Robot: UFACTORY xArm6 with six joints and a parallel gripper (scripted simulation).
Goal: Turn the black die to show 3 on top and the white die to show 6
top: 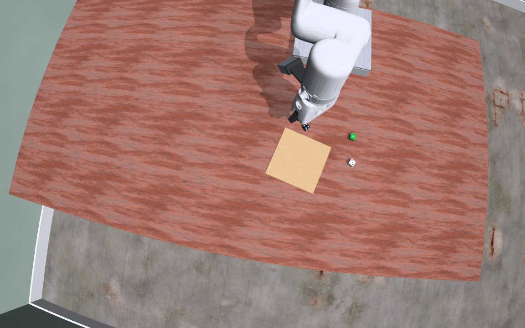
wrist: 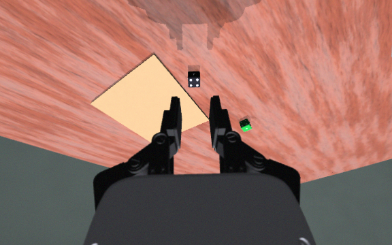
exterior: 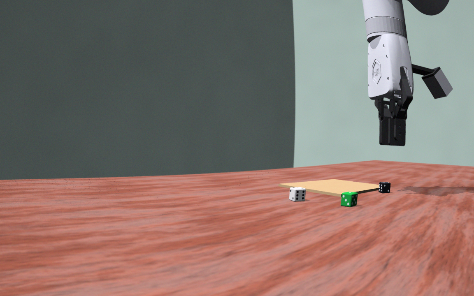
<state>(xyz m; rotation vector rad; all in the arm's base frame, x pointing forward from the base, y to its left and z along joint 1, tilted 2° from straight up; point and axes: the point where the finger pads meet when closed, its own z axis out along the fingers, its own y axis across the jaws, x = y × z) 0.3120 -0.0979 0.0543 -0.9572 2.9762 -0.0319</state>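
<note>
My hand is 10 mm short of the black die and 90 mm above it. Round my hand: green die: 30 mm ahead, 140 mm to the left, 90 mm below; then white die: 110 mm ahead, 130 mm to the left, 90 mm below; then tan mat: 100 mm ahead, 10 mm to the right, 90 mm below.
</note>
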